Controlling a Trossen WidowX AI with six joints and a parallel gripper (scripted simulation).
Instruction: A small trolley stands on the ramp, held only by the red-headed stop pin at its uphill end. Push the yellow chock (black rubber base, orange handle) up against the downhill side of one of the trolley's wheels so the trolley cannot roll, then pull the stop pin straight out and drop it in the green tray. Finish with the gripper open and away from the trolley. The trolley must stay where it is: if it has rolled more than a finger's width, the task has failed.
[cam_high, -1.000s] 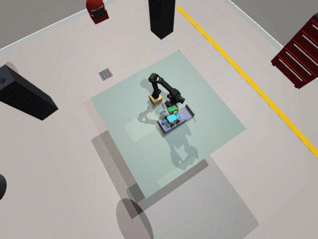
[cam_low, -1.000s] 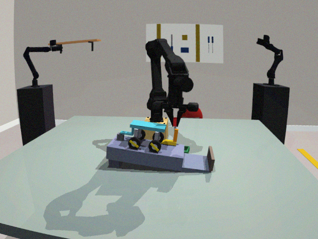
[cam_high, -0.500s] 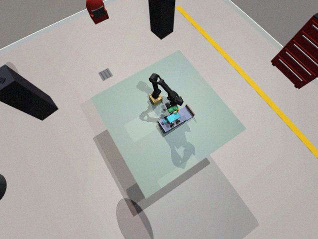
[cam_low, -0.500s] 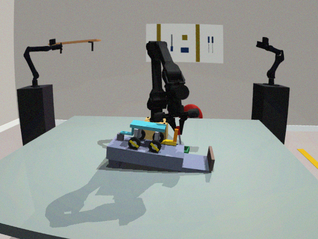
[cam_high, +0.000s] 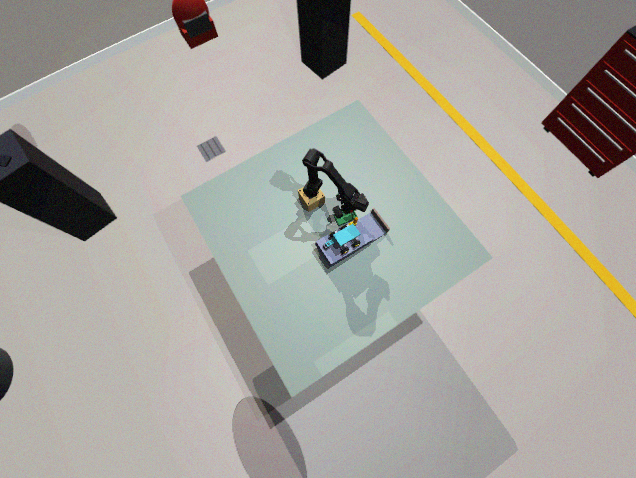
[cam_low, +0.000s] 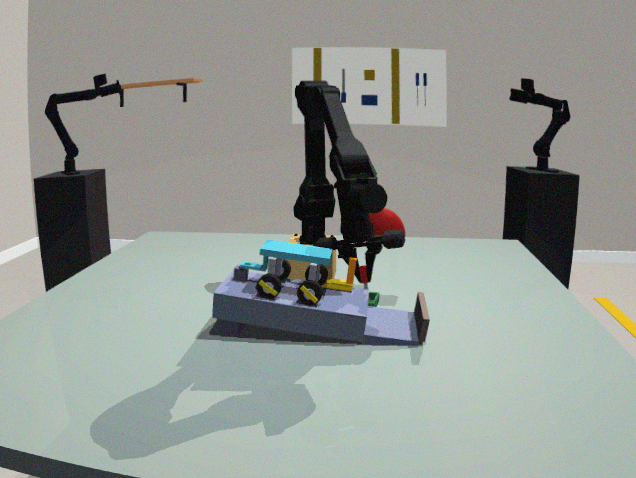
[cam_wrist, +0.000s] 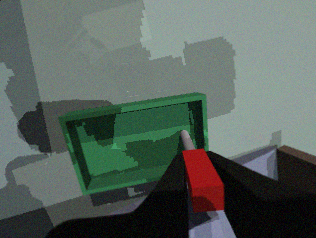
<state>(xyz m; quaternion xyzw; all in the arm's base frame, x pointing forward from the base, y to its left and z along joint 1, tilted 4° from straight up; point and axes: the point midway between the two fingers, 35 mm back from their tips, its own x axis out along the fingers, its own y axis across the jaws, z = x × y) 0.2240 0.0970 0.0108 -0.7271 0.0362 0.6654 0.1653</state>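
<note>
Now: the yellow chock 60 mm ahead of my gripper tip, 60 mm to the right of it and 30 mm above it. The rest, counted from my gripper tip: red-headed stop pin (right at my gripper tip); brown end stop (140 mm ahead, 90 mm to the left, 20 mm below); purple ramp (110 mm ahead, 150 mm to the right, 10 mm below).
</note>
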